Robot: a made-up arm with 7 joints.
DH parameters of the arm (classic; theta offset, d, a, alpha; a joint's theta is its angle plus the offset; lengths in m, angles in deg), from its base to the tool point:
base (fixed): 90 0.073 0 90
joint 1: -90 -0.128 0.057 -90
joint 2: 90 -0.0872 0.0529 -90
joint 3: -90 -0.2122 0.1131 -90
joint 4: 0 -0.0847 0.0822 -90
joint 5: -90 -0.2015 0.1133 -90
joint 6: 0 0.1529 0.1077 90
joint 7: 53.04 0 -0.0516 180
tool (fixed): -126.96 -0.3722 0 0
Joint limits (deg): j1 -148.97..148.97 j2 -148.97..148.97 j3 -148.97..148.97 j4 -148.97..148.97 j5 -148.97..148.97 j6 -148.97..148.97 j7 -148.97..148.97
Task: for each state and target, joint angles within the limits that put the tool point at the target. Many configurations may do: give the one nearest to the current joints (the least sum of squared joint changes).
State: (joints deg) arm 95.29 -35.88 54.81 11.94 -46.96 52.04 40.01
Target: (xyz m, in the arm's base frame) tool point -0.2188 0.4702 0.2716
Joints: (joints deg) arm 136.57 -40.39 29.60 10.59 -35.14 32.53 35.96
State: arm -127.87 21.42 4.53 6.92 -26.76 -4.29 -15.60
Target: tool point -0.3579 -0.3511 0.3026
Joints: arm -137.92 14.65 -4.63 4.99 -38.91 -6.86 -12.72
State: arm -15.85 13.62 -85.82 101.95 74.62 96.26 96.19
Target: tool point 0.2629 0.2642 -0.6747
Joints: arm 3.97 5.21 -71.71 82.17 49.25 96.85 92.55
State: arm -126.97 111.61 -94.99 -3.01 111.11 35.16 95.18
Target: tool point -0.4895 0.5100 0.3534
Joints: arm -145.75 128.90 -111.80 -0.82 130.08 8.84 93.31
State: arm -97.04 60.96 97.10 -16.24 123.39 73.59 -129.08
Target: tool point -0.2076 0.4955 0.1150
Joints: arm -69.72 44.42 105.55 -57.46 93.23 65.25 -122.63
